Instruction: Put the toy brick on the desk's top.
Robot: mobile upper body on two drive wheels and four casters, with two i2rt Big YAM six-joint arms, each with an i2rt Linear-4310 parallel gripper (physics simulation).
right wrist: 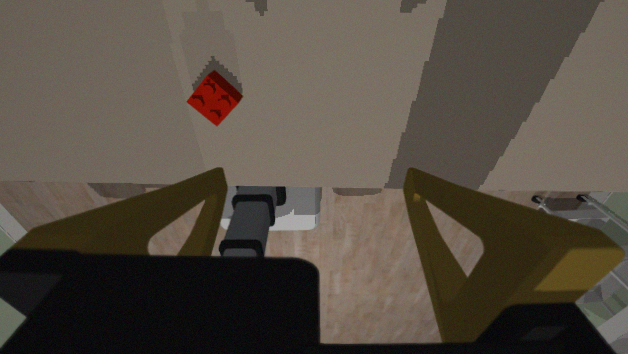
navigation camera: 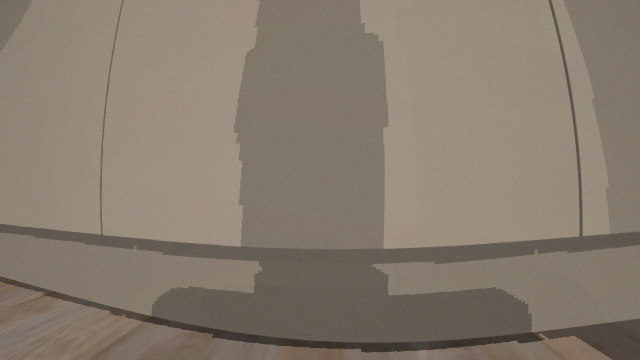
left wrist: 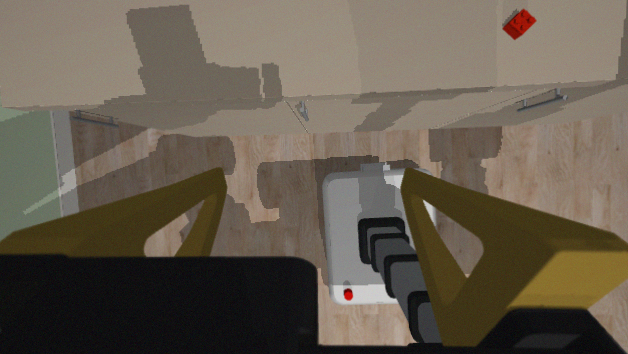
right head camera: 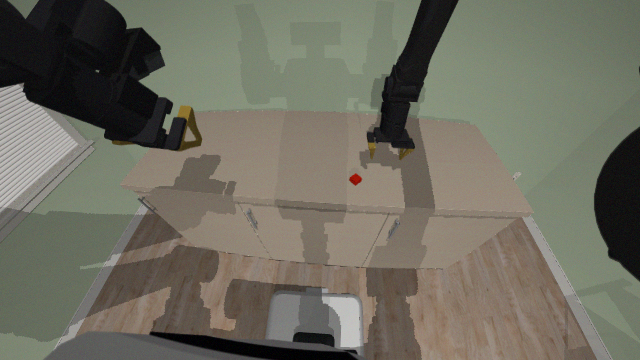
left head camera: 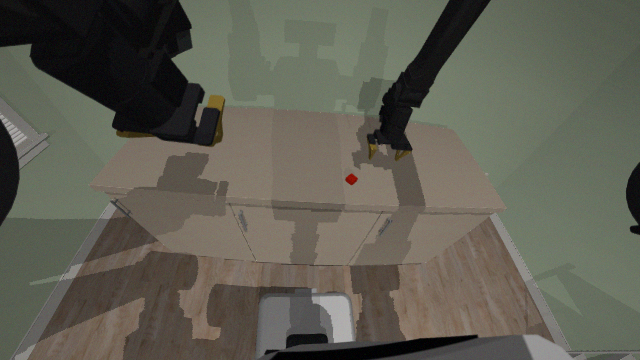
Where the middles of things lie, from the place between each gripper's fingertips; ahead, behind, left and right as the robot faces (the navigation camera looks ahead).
My right gripper is now 11 cm above the red toy brick (right wrist: 215, 98) and 9 cm to the right of it.
I see my left gripper 37 cm to the left of the red toy brick, 37 cm above it and 24 cm short of it.
